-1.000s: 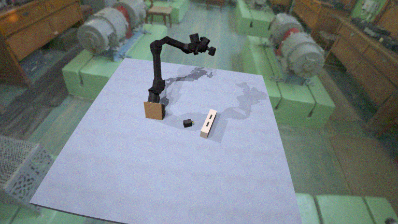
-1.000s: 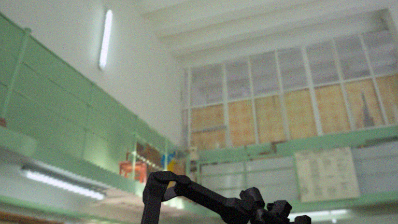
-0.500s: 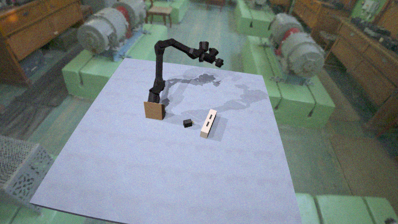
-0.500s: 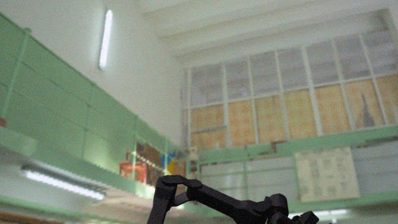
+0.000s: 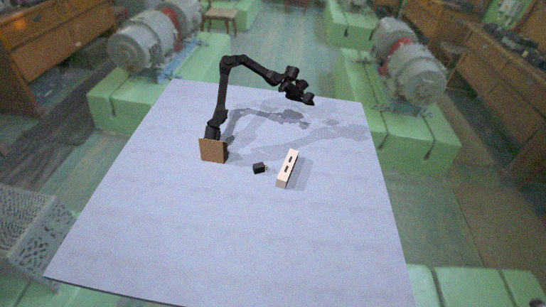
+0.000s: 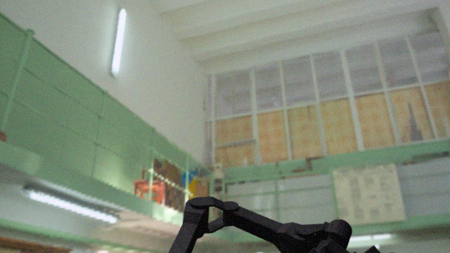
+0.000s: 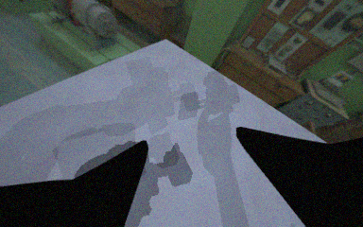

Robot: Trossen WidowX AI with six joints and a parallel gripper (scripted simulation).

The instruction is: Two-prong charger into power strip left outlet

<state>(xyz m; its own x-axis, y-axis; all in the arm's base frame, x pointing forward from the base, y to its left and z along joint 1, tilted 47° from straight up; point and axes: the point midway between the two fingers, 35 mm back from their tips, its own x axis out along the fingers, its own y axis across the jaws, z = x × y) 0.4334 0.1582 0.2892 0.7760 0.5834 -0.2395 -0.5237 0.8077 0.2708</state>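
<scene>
The black two-prong charger lies 38 cm to the right of my gripper tip, 22 cm behind it and 12 cm below it.
</scene>
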